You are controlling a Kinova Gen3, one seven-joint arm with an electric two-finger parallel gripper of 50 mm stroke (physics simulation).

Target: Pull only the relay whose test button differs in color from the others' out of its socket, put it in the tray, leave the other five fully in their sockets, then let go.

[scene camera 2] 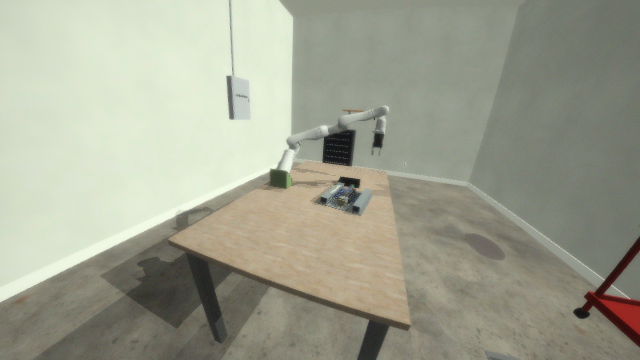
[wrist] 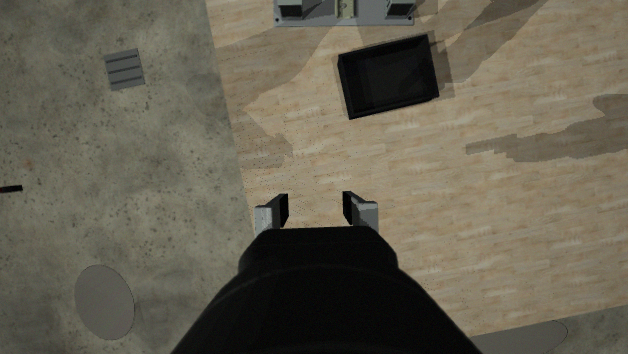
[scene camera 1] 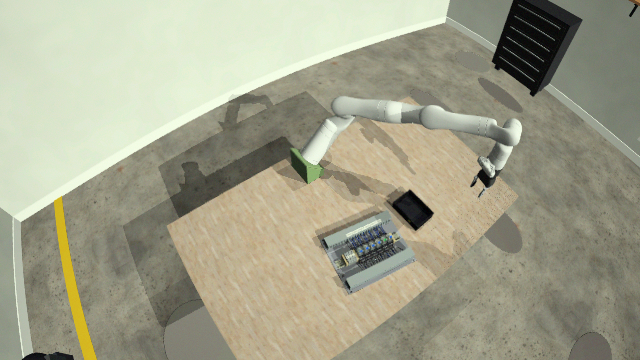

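Pixels of known places: gripper, between the fingertips: (scene camera 2: 375,155) (wrist: 315,203) (scene camera 1: 476,191); arm's base, origin of its link: (scene camera 2: 282,174) (scene camera 1: 309,158).
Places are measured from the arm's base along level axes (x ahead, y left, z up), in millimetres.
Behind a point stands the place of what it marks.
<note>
A row of small relays (scene camera 1: 373,245) @(y -11, x 501, z -9 mm) with coloured test buttons stands in sockets on the grey panel (scene camera 1: 381,270) @(y -39, x 602, z -35 mm) (scene camera 2: 363,201) @(y -94, x 599, z -37 mm) (wrist: 325,22). Most buttons look blue; one near the tray end of the row looks green, though it is very small here. The relays do not show in the wrist view. The black tray (scene camera 1: 405,218) @(y 207, x 461, z -67 mm) (scene camera 2: 349,182) @(y 205, x 459, z -44 mm) (wrist: 394,107) @(y 315, x 439, z -62 mm) lies beside the panel and looks empty. My gripper (scene camera 1: 477,190) @(y 437, x 609, z 144 mm) (scene camera 2: 376,153) @(y 437, x 609, z 144 mm) (wrist: 315,203) @(y 437, x 609, z 144 mm) is open and empty. It points down, high above the table's far right end, away from panel and tray.
Grey wire ducts flank the relay row, with dark and blue wires beside the sockets. The arm's green base block (scene camera 1: 313,173) @(y -19, x 68, z -22 mm) (scene camera 2: 280,178) @(y -56, x 23, z -9 mm) stands at the table's edge. The wooden table (scene camera 1: 260,240) @(y -369, x 209, z -78 mm) (scene camera 2: 300,250) @(y -557, x 425, z -78 mm) (wrist: 500,215) @(y 559, x 238, z -78 mm) ends close to the gripper in the wrist view.
</note>
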